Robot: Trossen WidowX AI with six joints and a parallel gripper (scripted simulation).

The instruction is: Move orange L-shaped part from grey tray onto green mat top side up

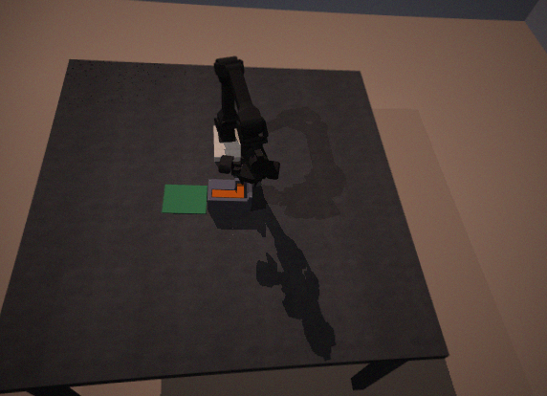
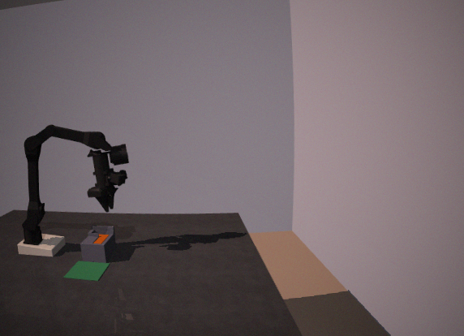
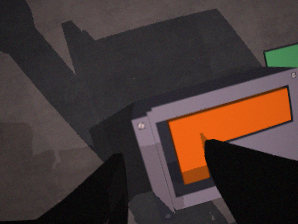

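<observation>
Right now the orange L-shaped part is 100 mm below my gripper tip, 40 mm to the right of it and 40 mm behind it. Round my gripper tip: green mat: 210 mm to the right, 170 mm below, 60 mm behind.
</observation>
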